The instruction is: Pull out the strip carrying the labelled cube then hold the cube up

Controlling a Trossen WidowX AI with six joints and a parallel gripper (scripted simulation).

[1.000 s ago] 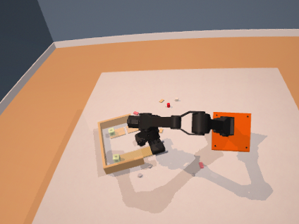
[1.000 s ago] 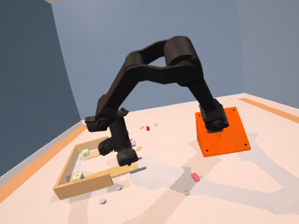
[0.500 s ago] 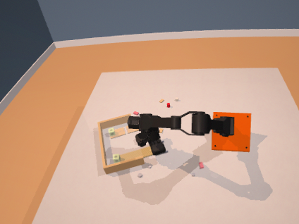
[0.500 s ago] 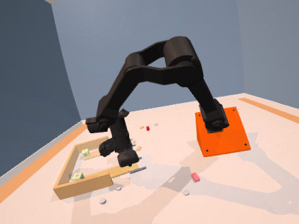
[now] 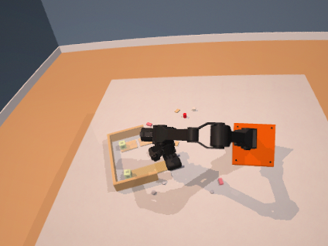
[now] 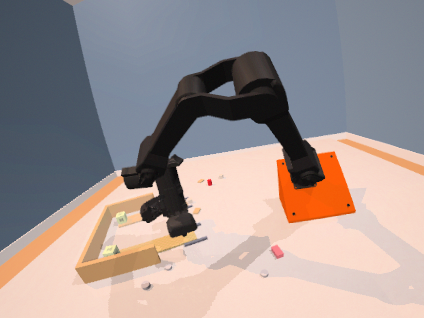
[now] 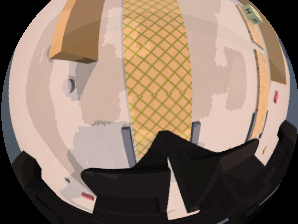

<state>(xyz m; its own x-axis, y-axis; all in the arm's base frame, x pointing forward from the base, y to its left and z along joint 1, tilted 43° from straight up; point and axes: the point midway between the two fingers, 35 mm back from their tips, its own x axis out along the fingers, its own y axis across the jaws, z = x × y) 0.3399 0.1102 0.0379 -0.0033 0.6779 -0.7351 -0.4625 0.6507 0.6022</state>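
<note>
The strip lies 80 mm ahead of my gripper tip and 40 mm to the left of it.
</note>
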